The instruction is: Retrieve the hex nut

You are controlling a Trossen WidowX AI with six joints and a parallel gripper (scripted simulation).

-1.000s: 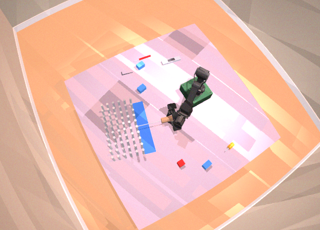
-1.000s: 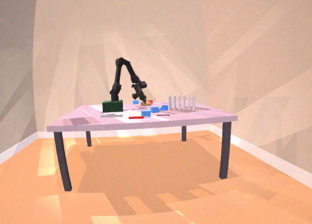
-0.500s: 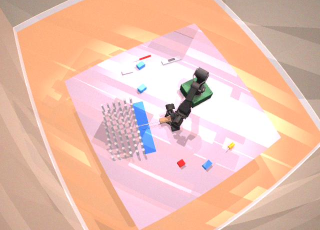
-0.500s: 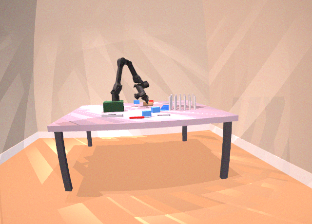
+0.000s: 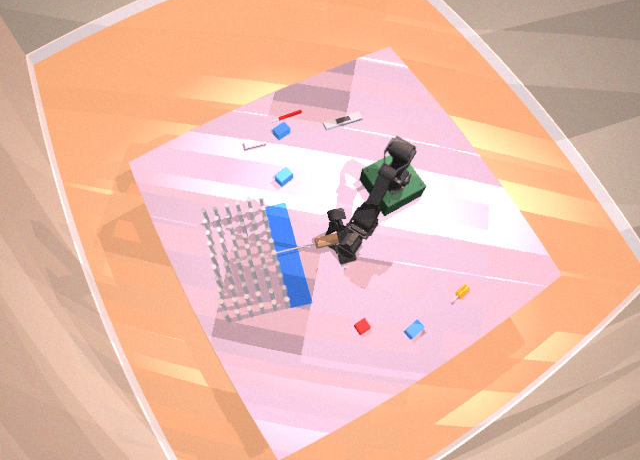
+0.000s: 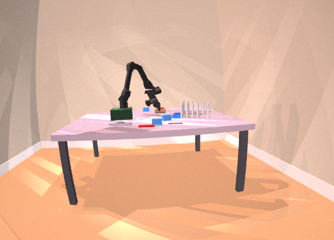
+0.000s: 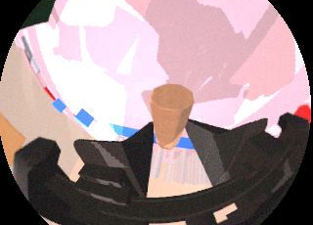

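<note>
Now: gripper tip 140 mm short of the blue taped strip, 30 mm to the left of it and 40 mm above it. Round my gripper tip: red block: 50 mm ahead, 330 mm to the left, 20 mm below; then hook tool: 100 mm ahead, 20 mm to the right; then black hex key: 70 mm ahead, 500 mm to the right, 30 mm below.
</note>
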